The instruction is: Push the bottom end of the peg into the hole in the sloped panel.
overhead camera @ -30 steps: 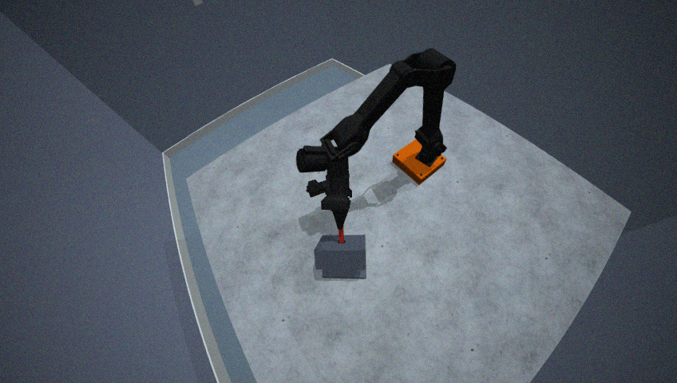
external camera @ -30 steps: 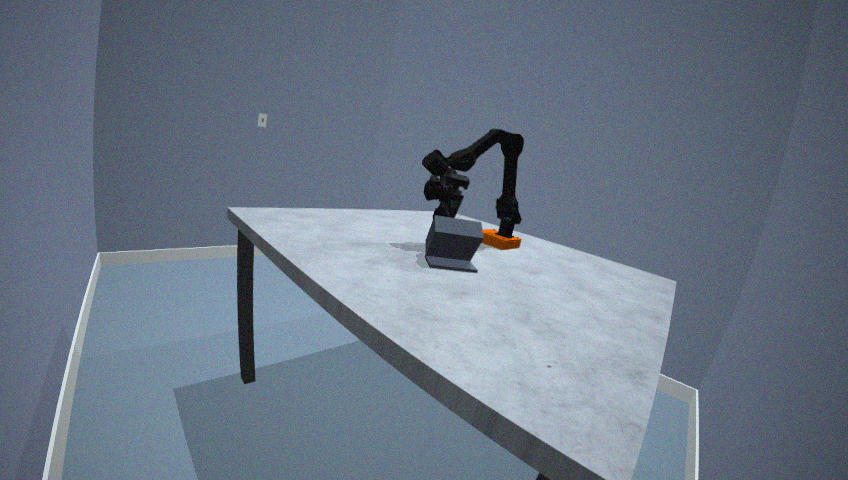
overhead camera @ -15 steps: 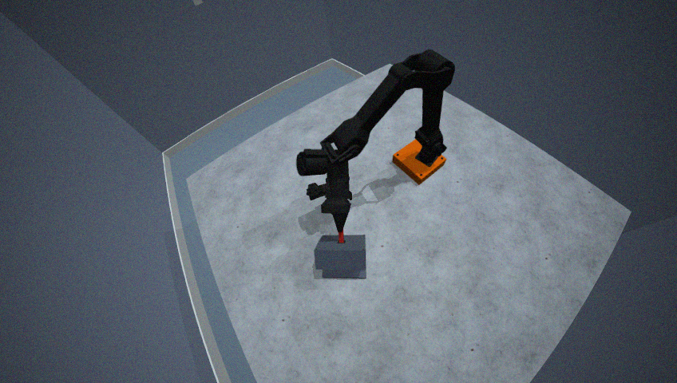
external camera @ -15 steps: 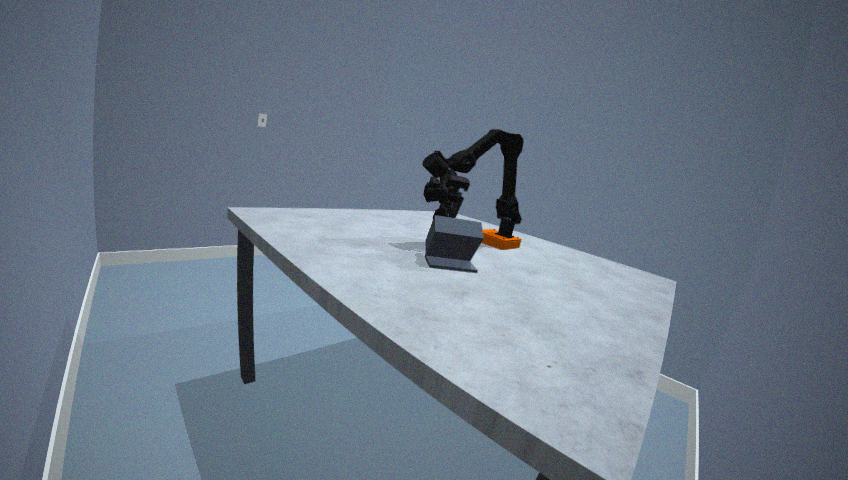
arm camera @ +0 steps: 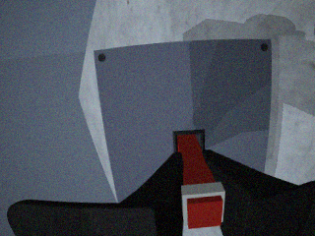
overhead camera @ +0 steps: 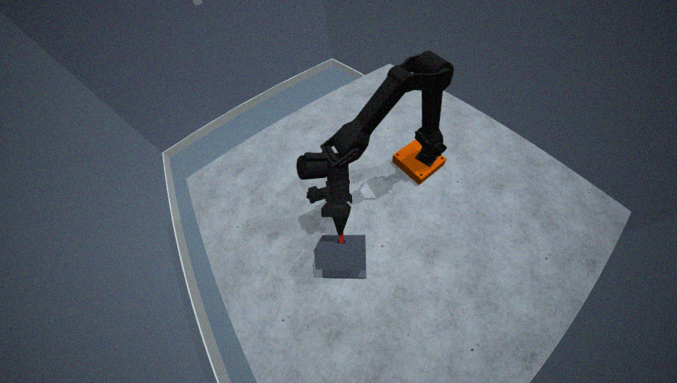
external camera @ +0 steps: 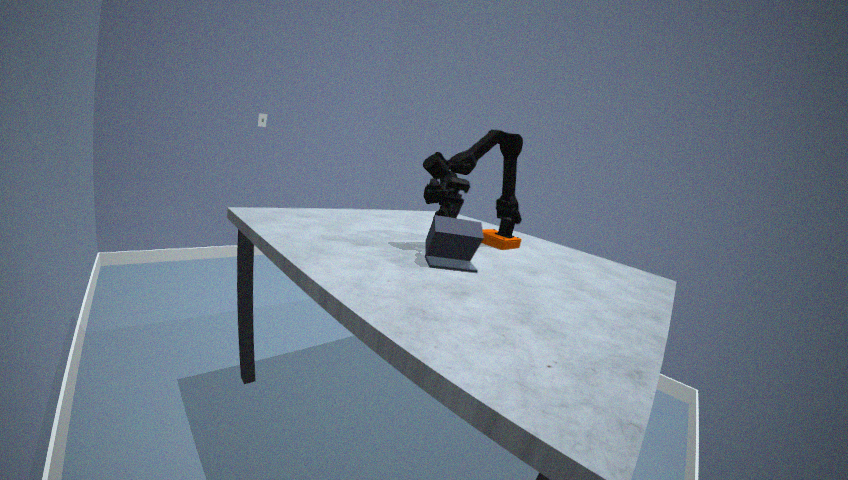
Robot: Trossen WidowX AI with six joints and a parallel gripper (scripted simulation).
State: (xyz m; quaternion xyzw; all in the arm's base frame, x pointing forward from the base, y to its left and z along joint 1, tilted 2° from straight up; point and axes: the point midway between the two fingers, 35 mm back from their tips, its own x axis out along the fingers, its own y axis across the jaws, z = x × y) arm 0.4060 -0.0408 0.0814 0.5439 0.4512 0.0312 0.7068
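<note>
Now: gripper tip 30 mm to the right of the grey sloped panel, 30 mm short of it and 30 mm above it. Round my gripper tip: red peg: 10 mm to the right, 10 mm behind, 10 mm above.
</note>
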